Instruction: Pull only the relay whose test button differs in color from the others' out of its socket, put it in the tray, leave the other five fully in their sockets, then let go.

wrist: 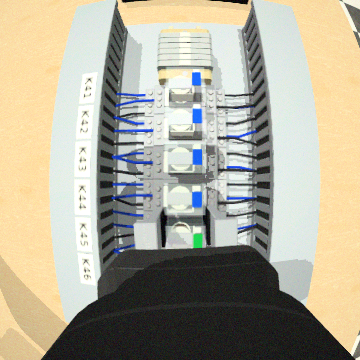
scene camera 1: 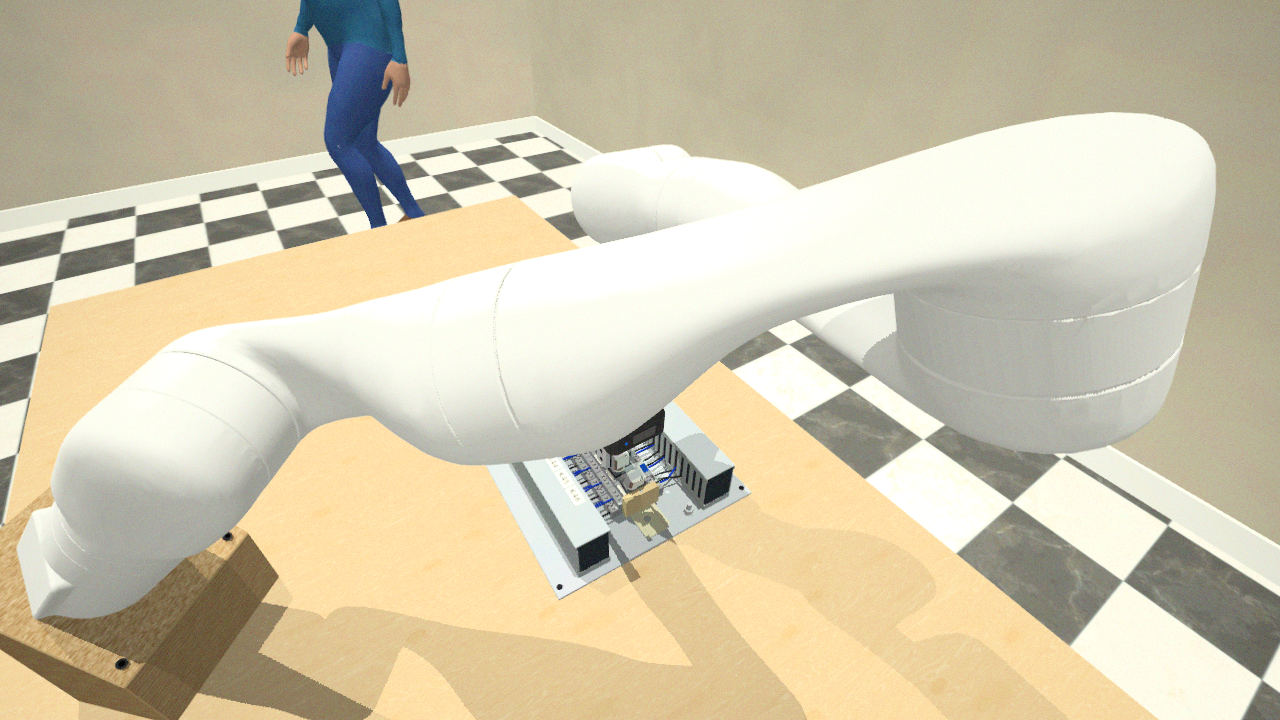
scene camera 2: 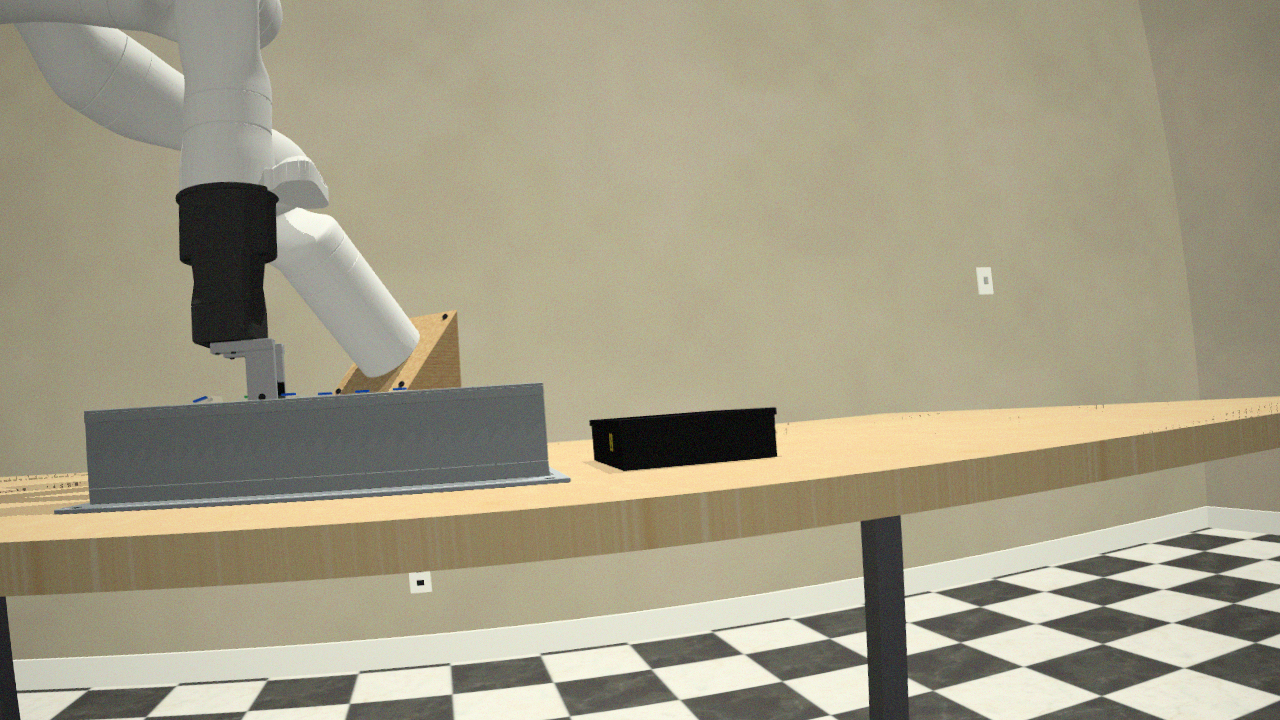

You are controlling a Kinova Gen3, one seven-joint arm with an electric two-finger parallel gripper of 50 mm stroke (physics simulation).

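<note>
In the wrist view my gripper is shut on the relay with the green test button, in the K45 row. The relay's lower part is hidden, so I cannot tell how deep it sits in its socket. Four relays with blue test buttons, K41, K42, K43 and K44, stand in a row beyond it. The sixth relay is hidden below my gripper in the wrist view; in scene camera 1 a blue-buttoned relay beside my gripper looks tilted. The black tray stands right of the panel.
Grey wire ducts rise on both sides of the relay row, with blue and black wires between. Grey terminal blocks stand beyond K41. The arm covers much of scene camera 1. A person stands behind the table.
</note>
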